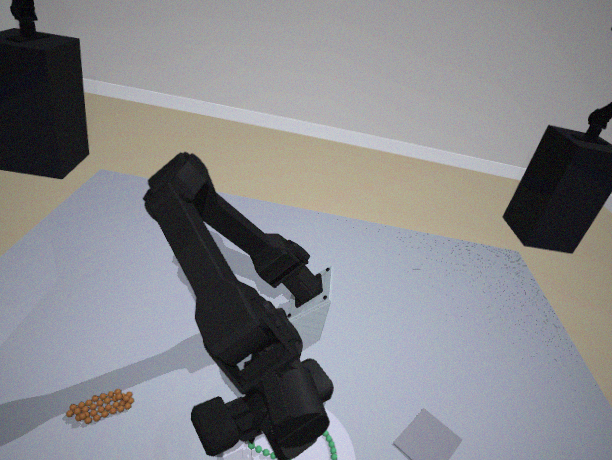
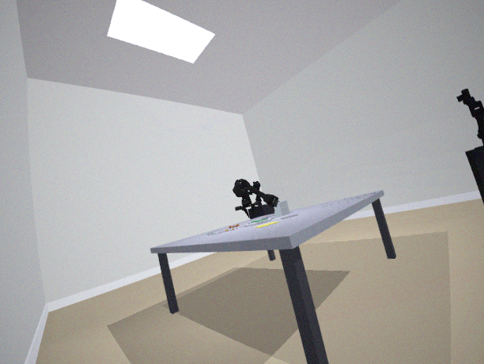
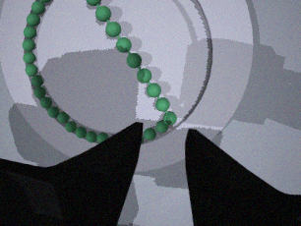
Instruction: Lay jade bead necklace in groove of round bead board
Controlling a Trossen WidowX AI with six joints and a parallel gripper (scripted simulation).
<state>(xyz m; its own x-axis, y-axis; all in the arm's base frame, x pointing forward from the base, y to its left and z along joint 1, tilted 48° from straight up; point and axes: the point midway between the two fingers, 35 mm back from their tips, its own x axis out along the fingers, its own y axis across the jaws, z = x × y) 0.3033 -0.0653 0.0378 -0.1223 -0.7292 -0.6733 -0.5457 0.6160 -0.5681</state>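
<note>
Now: gripper tip 50 mm to the right of the round bead board and 40 mm above it. Round my gripper tip: yellow strip (200 mm ahead, 280 mm to the left, 50 mm below); flat grey square (50 mm behind, 290 mm to the left, 50 mm below).
</note>
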